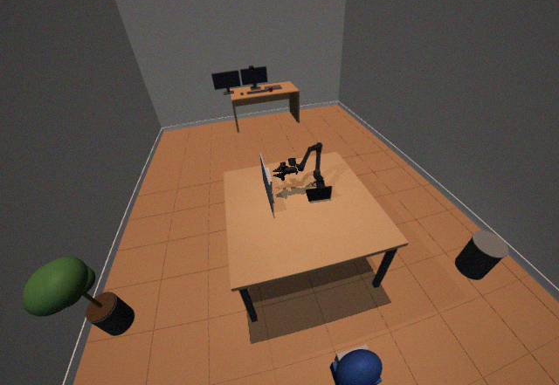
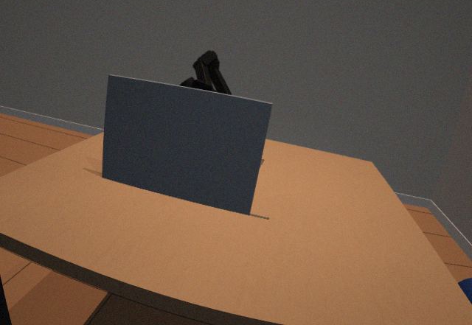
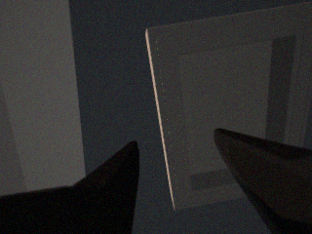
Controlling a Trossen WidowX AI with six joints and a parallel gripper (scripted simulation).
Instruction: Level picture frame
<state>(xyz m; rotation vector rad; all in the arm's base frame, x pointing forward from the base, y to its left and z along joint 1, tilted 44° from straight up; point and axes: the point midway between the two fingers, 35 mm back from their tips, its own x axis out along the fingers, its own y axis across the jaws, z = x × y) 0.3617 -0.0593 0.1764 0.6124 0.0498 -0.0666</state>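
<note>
Right now the picture frame is 50 mm ahead of my gripper tip and 60 mm below it. The rest, counted from my gripper tip: blue-grey wall panel (60 mm ahead, 10 mm to the left, 70 mm below).
</note>
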